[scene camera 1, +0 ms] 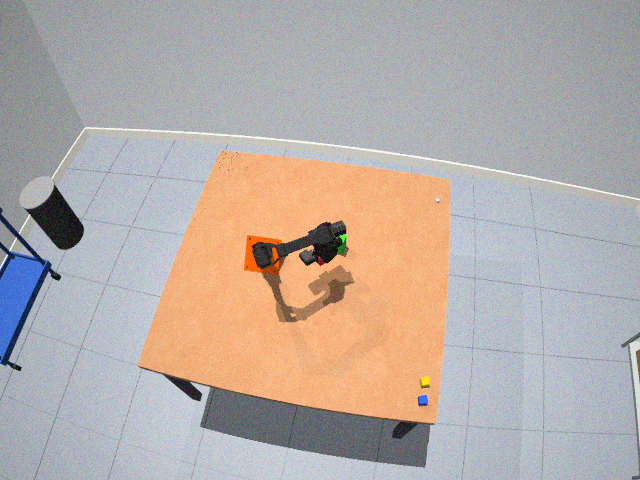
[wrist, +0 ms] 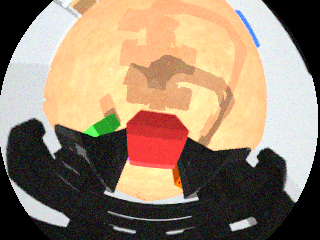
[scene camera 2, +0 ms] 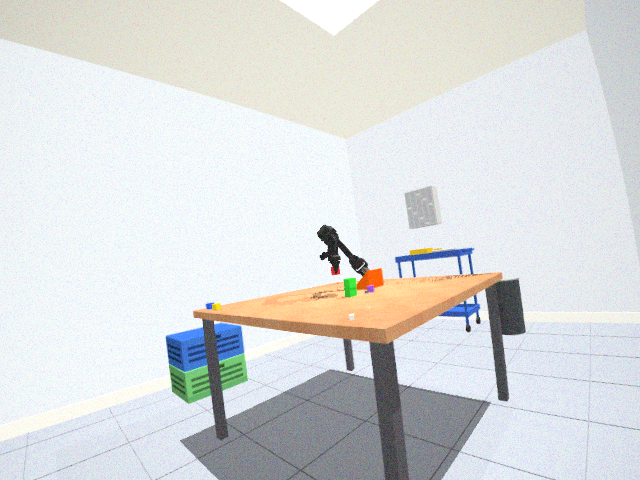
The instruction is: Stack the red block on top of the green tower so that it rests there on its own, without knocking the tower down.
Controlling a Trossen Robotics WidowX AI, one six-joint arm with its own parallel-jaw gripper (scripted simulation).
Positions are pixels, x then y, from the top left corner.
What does my gripper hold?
A red block.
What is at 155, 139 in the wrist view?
A red block.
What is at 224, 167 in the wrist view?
My gripper.
